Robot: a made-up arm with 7 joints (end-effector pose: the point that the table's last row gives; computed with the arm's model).
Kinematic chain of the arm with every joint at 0, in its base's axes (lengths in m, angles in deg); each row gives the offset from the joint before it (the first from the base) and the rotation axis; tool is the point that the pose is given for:
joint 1: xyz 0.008 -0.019 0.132 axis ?
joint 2: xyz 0 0.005 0.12 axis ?
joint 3: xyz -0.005 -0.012 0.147 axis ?
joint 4: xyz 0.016 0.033 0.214 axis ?
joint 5: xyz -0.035 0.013 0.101 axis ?
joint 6: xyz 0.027 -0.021 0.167 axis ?
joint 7: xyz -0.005 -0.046 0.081 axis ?
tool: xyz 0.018 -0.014 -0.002
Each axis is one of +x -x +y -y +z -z.
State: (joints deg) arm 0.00 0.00 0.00 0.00 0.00 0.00 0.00
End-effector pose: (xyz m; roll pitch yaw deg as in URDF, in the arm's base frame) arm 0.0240 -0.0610 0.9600 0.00 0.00 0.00
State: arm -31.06 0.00 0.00 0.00 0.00 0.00 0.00
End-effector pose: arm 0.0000 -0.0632 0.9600 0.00 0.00 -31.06
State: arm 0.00 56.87 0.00 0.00 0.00 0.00 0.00
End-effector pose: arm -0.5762 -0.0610 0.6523 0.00 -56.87 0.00
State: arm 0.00 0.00 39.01 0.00 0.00 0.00 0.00
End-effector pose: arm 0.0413 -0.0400 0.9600 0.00 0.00 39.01
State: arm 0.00 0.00 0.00 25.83 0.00 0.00 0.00
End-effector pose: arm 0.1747 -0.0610 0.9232 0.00 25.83 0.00
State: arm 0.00 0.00 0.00 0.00 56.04 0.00 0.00
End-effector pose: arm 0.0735 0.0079 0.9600 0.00 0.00 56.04
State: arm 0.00 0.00 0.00 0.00 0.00 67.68 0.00
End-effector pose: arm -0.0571 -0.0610 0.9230 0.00 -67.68 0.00
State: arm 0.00 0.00 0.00 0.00 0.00 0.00 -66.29
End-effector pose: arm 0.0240 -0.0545 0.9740 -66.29 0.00 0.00
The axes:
joint 1: +z
joint 2: -y
joint 3: +z
joint 4: +y
joint 5: +z
joint 6: -y
joint 7: +x

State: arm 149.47 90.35 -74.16 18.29 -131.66 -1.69 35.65
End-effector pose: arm 0.6272 -0.3882 0.3081 -47.48 63.41 -97.51
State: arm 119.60 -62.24 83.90 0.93 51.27 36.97 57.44
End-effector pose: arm -0.3235 0.4967 0.5723 147.78 -50.97 -174.93
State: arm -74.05 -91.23 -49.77 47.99 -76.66 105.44 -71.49
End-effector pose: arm 0.1385 -0.6257 0.0915 158.27 40.43 -101.26
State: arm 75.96 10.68 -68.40 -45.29 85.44 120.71 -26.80
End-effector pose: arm -0.1309 -0.1538 0.7865 -152.61 -25.76 -130.93
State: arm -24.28 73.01 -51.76 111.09 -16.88 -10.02 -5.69
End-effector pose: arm -0.2842 -0.2202 0.4843 55.21 48.61 -5.14
